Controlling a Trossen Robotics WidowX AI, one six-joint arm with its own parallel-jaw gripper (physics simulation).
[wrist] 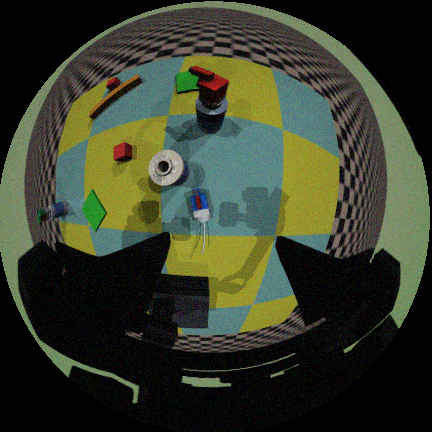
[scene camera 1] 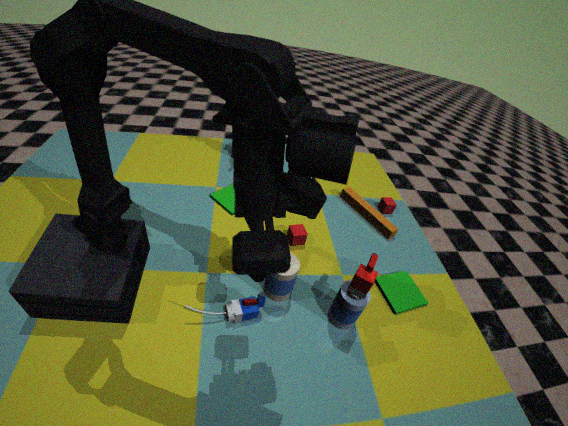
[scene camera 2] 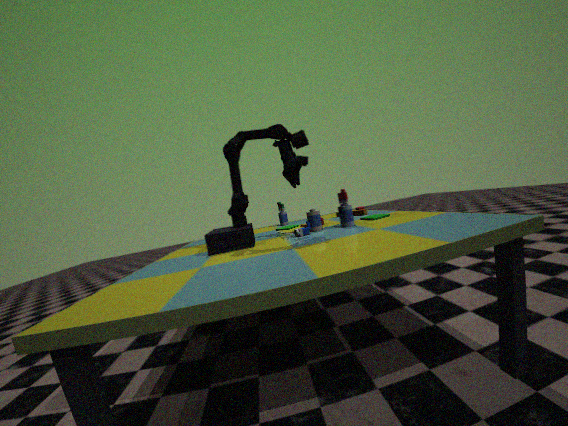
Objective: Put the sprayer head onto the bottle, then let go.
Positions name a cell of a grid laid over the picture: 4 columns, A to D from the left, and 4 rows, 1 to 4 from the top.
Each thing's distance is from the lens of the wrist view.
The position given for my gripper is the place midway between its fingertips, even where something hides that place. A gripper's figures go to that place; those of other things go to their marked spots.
my gripper (wrist: C3): 10 cm
bottle (wrist: B2): 32 cm
